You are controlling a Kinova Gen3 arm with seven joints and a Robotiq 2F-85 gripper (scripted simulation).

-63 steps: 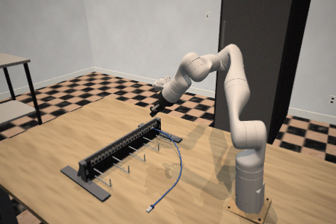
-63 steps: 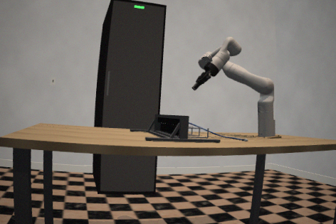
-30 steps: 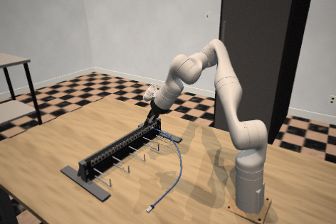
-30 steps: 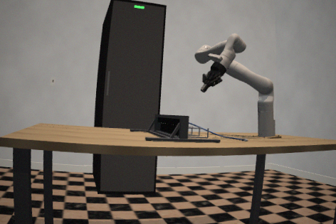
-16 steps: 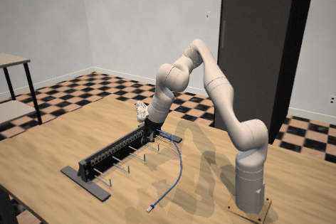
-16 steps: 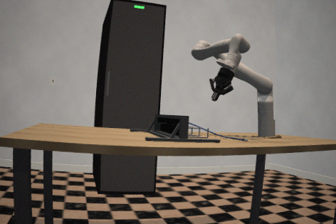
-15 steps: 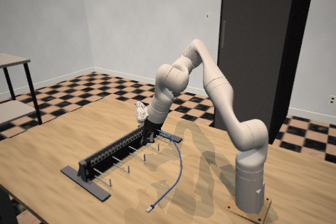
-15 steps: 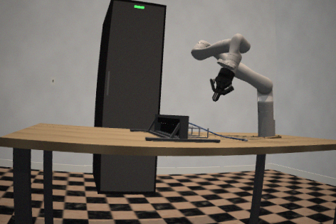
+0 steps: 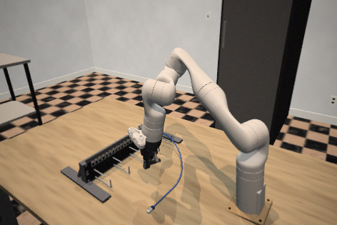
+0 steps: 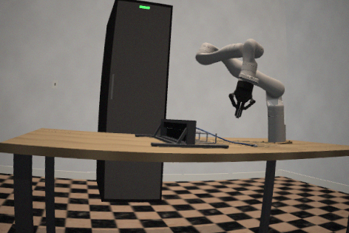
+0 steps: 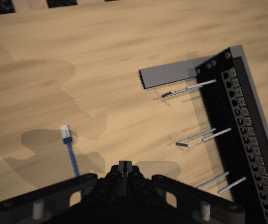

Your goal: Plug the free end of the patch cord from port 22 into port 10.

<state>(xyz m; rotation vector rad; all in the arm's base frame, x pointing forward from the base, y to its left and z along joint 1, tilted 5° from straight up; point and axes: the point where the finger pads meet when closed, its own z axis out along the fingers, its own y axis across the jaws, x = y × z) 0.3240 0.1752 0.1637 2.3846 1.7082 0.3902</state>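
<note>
Right now the plug is 60 mm behind my hand, 60 mm to the left of it and 130 mm below it.
</note>
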